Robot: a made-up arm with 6 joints.
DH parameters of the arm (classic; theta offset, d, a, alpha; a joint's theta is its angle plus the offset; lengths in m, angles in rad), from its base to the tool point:
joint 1: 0 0.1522 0 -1.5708
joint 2: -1.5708 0 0.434 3.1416
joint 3: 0 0 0 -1.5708
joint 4: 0 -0.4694 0 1.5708
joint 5: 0 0.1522 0 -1.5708
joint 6: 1.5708 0 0 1.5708
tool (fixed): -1.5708 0 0 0
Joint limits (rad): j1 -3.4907..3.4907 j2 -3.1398..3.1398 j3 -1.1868..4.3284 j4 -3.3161..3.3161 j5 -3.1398..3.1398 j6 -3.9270..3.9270
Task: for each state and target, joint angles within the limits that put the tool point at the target. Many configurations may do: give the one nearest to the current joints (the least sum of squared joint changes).
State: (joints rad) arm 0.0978 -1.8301 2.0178 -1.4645 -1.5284 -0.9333
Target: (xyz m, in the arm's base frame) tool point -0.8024 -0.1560 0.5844
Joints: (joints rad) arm 0.1724 -1.1655 1.7301 -1.4651 -1.5284 -0.9333
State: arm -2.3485 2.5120 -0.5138 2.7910 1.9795 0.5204
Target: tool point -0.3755 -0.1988 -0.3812
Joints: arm -2.9660 1.7051 -0.0862 2.5965 1.9795 0.5204
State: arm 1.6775 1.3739 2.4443 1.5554 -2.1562 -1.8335
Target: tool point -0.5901 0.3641 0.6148
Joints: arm 2.5483 1.4673 2.1709 1.7560 -2.1562 -1.8335
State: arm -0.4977 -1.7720 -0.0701 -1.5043 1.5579 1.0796
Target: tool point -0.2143 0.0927 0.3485
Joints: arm -0.4619 -2.2980 -0.6003 -1.4885 1.5579 1.0796
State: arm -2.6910 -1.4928 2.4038 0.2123 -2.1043 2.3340
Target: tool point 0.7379 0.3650 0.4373
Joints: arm -2.8664 -0.8990 2.1659 0.1387 -2.1043 2.3340
